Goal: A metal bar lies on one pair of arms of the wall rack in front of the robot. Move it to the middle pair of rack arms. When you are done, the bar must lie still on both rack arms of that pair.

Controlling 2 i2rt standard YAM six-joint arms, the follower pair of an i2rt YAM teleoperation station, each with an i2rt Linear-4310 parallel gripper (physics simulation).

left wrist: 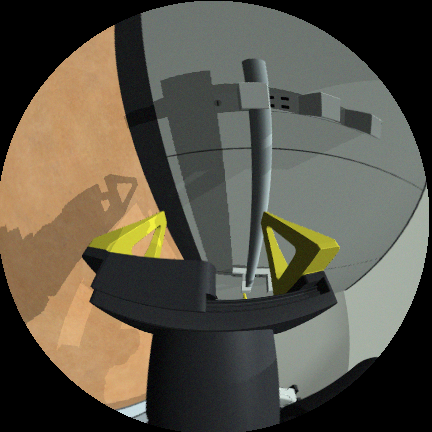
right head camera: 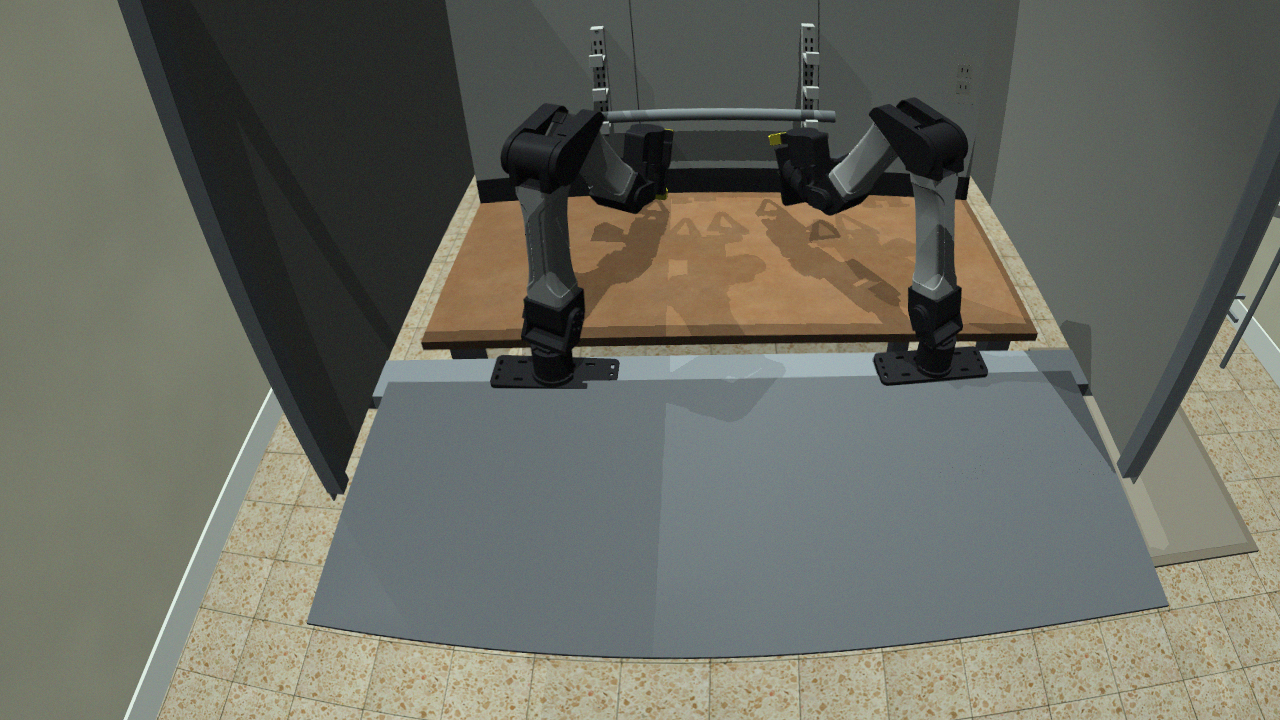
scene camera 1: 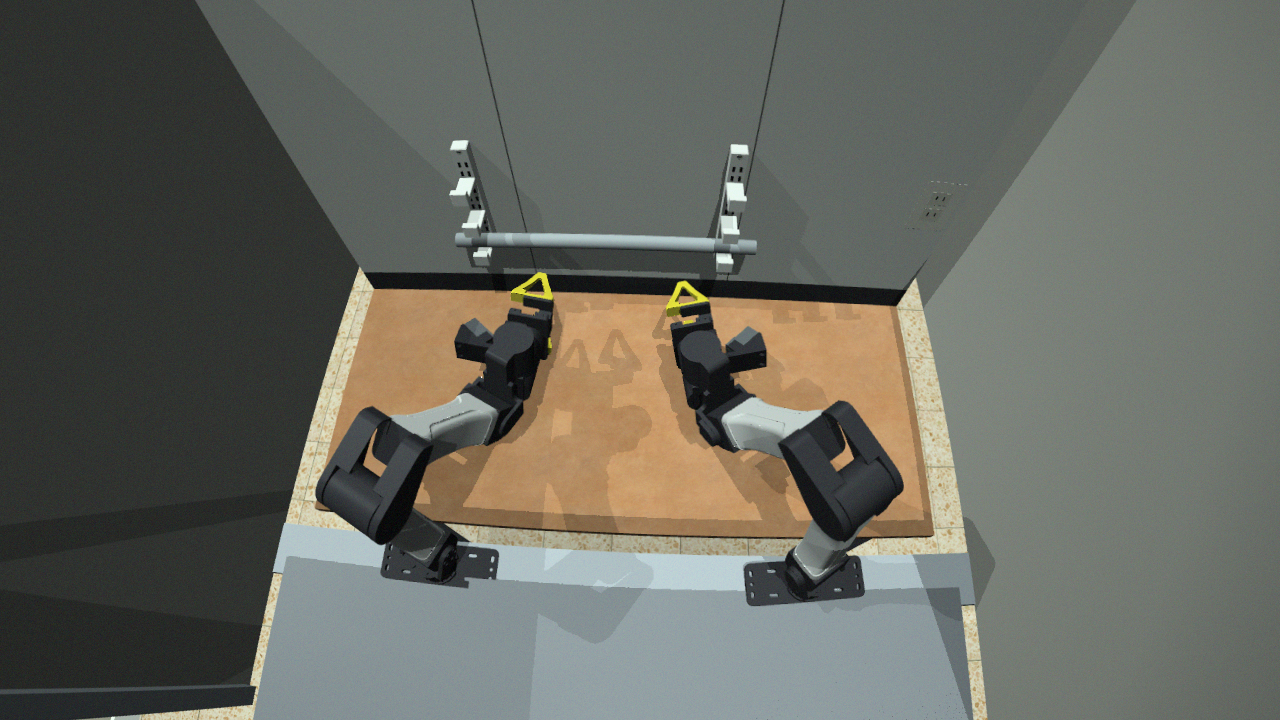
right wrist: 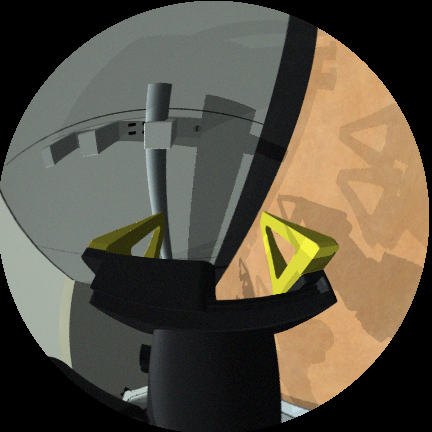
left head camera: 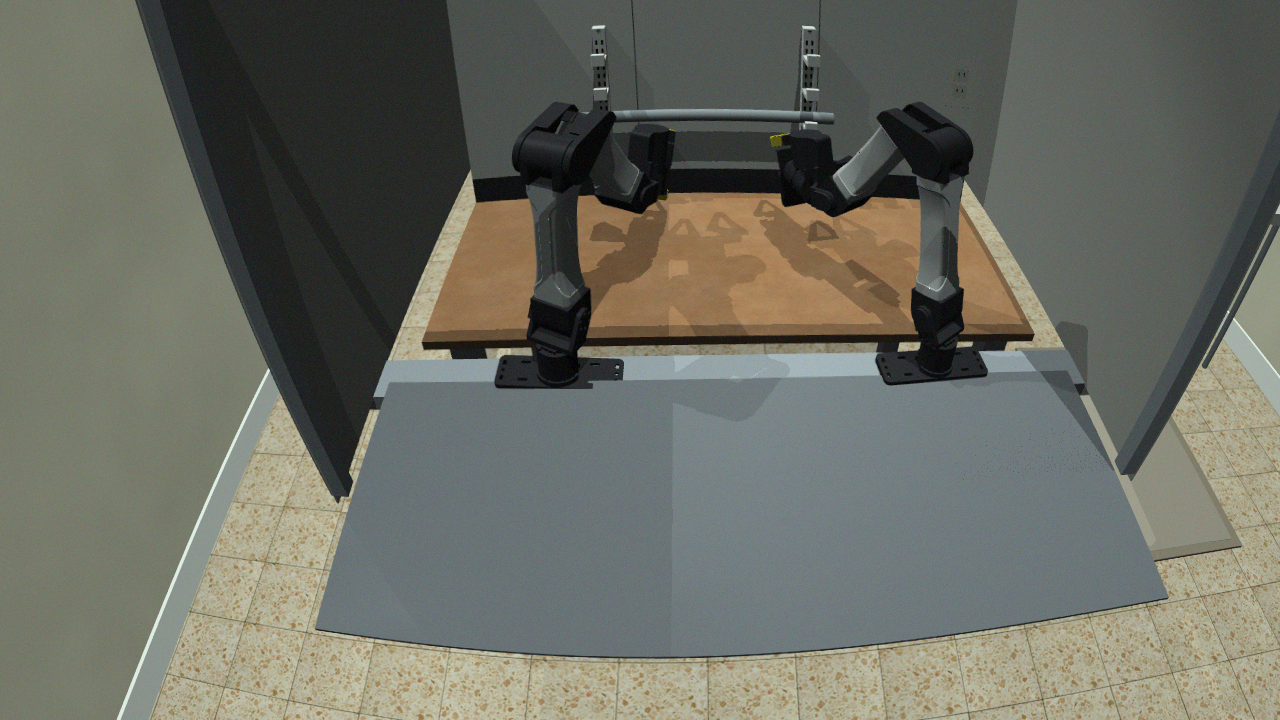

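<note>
The grey metal bar (left head camera: 716,115) (right head camera: 716,115) (scene camera 1: 608,241) (left wrist: 260,160) (right wrist: 156,175) lies level on the lowest pair of rack arms (scene camera 1: 481,257) (left wrist: 254,96) (right wrist: 159,135). The middle pair of rack arms (scene camera 1: 474,220) (left head camera: 810,93) (left wrist: 329,106) (right wrist: 88,143) is above it and holds nothing. My left gripper (scene camera 1: 542,315) (left wrist: 213,216) is open and empty, in front of the bar near its left part; one yellow finger is near the bar's line in the left wrist view. My right gripper (scene camera 1: 687,309) (right wrist: 212,216) is open and empty, in front of the bar near its right part.
A brown table (left head camera: 716,304) (scene camera 1: 608,483) is below both grippers, with a dark strip (scene camera 1: 617,280) along the wall at its back. Tall dark panels (left head camera: 295,179) stand at the left and a grey panel (left head camera: 1136,179) at the right. A top pair of rack arms (scene camera 1: 735,195) is above the middle pair.
</note>
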